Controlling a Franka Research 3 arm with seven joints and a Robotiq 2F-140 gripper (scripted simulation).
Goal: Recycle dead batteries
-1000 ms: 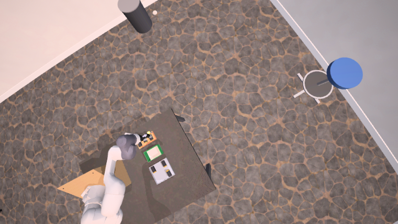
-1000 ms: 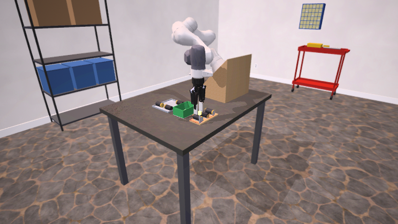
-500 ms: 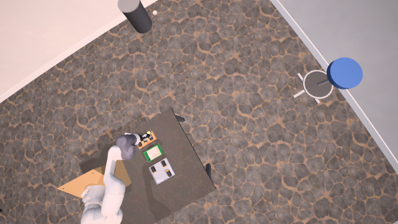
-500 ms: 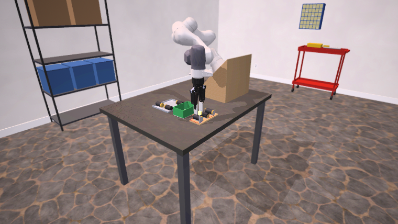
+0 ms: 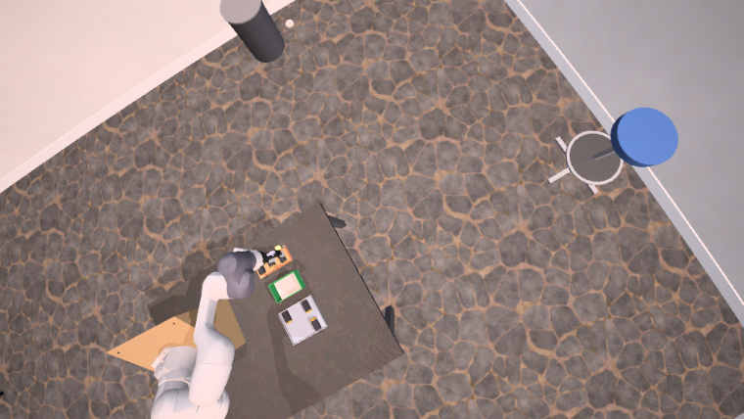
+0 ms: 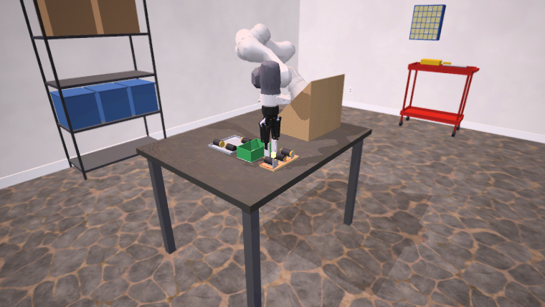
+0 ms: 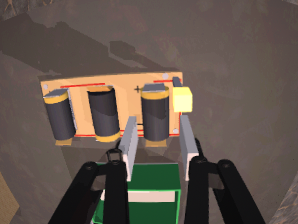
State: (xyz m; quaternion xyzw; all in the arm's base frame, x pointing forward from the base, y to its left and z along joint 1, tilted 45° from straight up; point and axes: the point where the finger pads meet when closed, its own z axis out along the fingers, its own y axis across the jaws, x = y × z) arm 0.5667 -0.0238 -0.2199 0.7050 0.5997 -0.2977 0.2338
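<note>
My hand is 3 cm short of the bulb, 3 cm to the right of it and 2 cm above it. From my hand the other things lie so: white tray: 10 cm behind, 33 cm to the right, 9 cm below; then green recycling box: 6 cm behind, 15 cm to the right, 8 cm below.
</note>
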